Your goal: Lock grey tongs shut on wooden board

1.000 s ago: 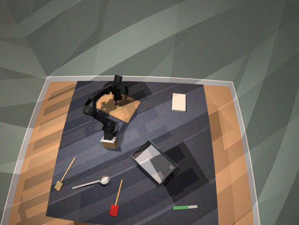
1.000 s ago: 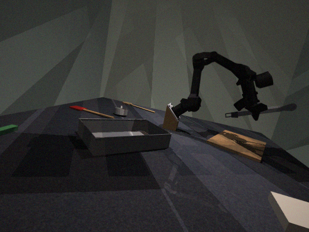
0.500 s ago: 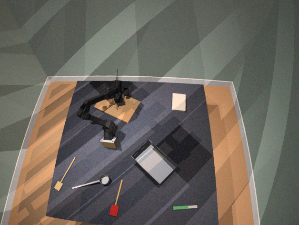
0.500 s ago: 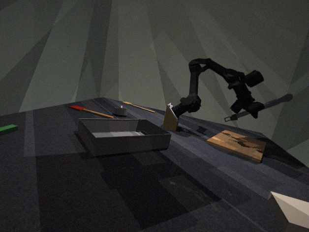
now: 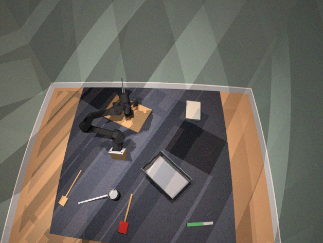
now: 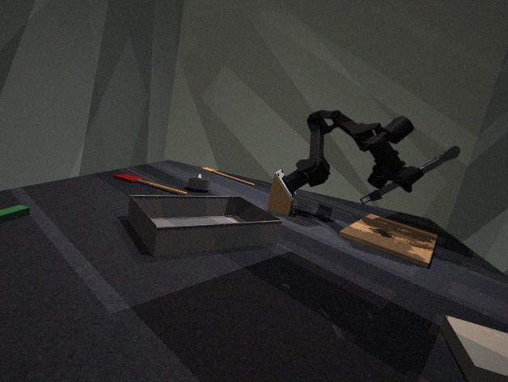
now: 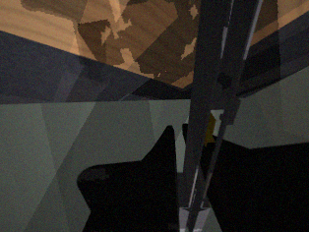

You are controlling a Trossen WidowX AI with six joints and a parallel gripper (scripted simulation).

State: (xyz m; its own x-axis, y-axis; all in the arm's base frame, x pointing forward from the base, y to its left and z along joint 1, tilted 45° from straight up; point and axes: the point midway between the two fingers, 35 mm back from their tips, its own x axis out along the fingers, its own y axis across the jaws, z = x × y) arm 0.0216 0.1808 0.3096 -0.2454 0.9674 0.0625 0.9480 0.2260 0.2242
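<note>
Now: the wooden board 10 mm behind my gripper tip, 10 mm to the right of it and 150 mm below it. Round my gripper tip: beige block 550 mm ahead, 50 mm to the left, 150 mm below; then red spatula 90 mm ahead, 840 mm to the right, 150 mm below; then roasting tin 350 mm ahead, 520 mm to the right, 130 mm below.
</note>
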